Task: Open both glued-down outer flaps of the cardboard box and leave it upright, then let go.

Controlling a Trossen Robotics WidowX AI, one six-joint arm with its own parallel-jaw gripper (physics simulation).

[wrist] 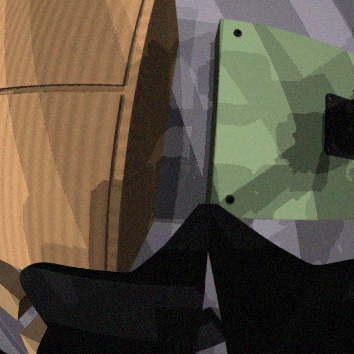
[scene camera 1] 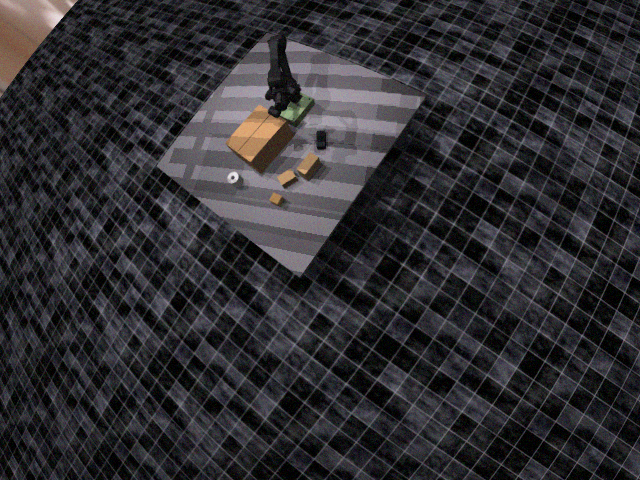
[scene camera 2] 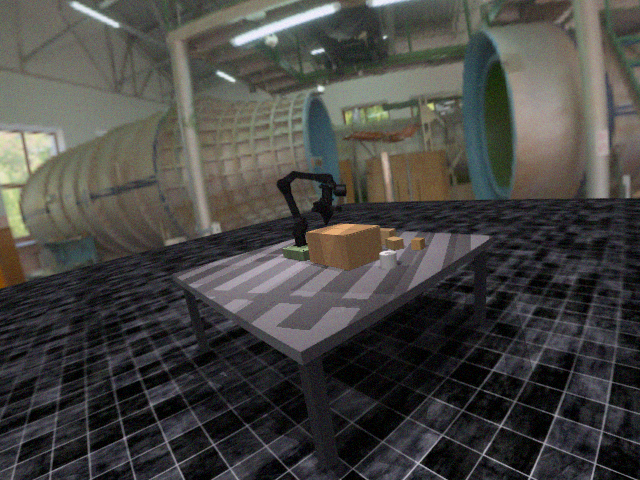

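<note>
The cardboard box stands upright on the table. Its two outer flaps lie flat and closed over the top, meeting at a thin seam that shows in scene camera 1 and the wrist view. My gripper is shut and empty. It points down, above the level of the box top, near the box edge on the side of the green base. In the wrist view the fingertips show over the gap between the box and the green base, apart from the flaps. The far inside of the box is hidden.
The green base plate lies beside the box. A white roll, a black block and several small cardboard blocks, such as the largest one, stand on the striped table.
</note>
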